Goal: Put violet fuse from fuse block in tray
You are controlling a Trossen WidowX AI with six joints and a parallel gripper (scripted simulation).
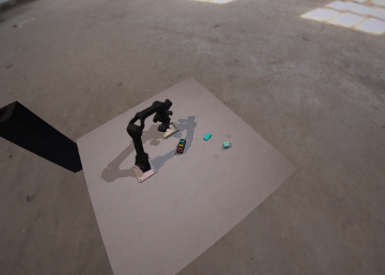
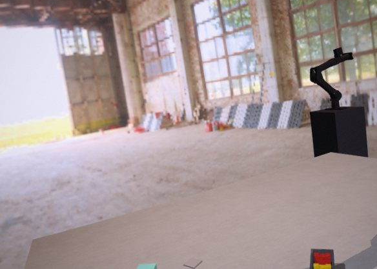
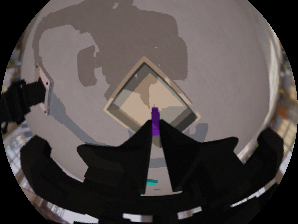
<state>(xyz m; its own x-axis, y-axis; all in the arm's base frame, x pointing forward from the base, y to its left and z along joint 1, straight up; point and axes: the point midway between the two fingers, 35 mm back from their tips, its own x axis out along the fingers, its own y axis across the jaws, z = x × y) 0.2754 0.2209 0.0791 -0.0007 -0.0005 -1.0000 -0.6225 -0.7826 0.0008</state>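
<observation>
Right now the violet fuse is 10 mm below my gripper tip. Also, from my gripper tip: teal cube (350 mm to the right, 330 mm ahead, 40 mm below).
</observation>
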